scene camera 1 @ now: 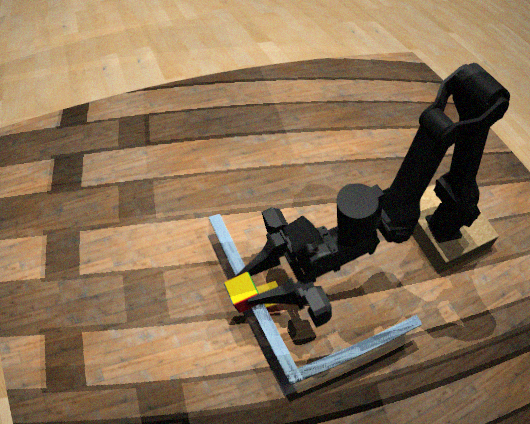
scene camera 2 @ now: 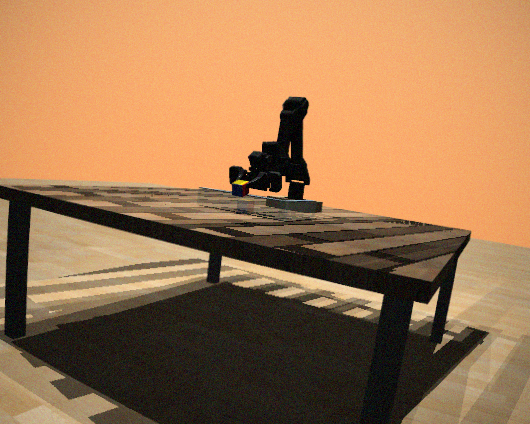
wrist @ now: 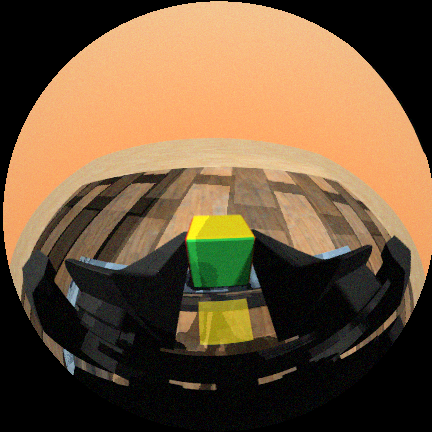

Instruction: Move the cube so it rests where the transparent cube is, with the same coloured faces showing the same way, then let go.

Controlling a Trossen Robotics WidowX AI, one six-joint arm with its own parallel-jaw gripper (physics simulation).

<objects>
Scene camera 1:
my gripper: 242, 289
cube: 241, 288, gripped by my gripper
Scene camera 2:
my gripper: 240, 185
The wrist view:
my gripper: 218, 236
cube: 219, 248
transparent cube: 224, 321
</objects>
